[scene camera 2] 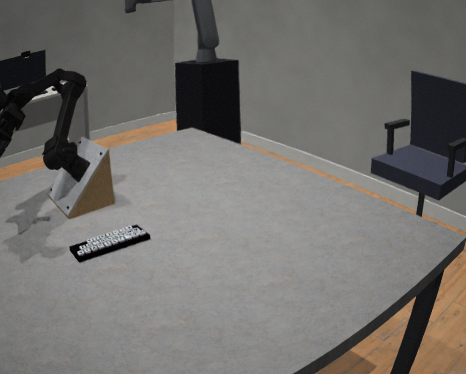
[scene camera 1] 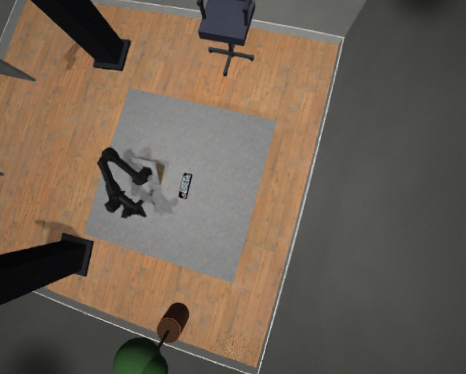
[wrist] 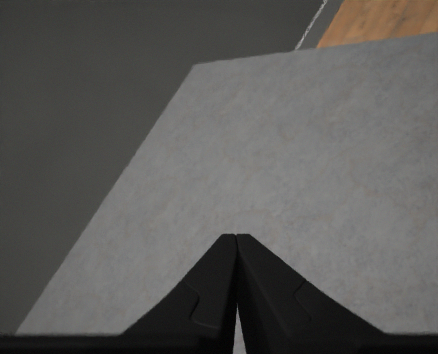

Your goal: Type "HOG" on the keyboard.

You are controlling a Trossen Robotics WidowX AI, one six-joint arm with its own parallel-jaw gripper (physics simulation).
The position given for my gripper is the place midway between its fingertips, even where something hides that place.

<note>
I see my gripper (wrist: 235,247) and a black keyboard (scene camera 2: 116,238).
The wrist view does not show the black keyboard: it is out of frame.
</note>
